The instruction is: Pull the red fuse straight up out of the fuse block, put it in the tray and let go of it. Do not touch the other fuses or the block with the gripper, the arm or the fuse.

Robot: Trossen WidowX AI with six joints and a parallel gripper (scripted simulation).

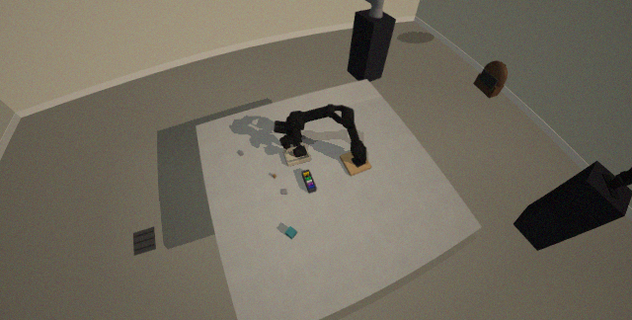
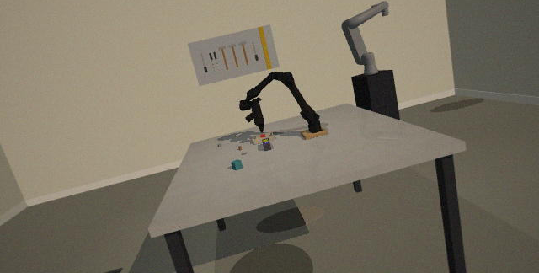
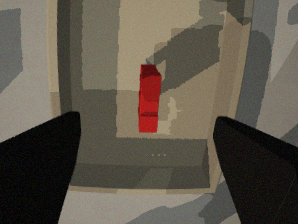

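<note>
Right now the red fuse is 30 mm below my gripper tip. Round my gripper tip: teal cube: 240 mm ahead, 380 mm to the left, 40 mm below; tray: 60 mm below.
</note>
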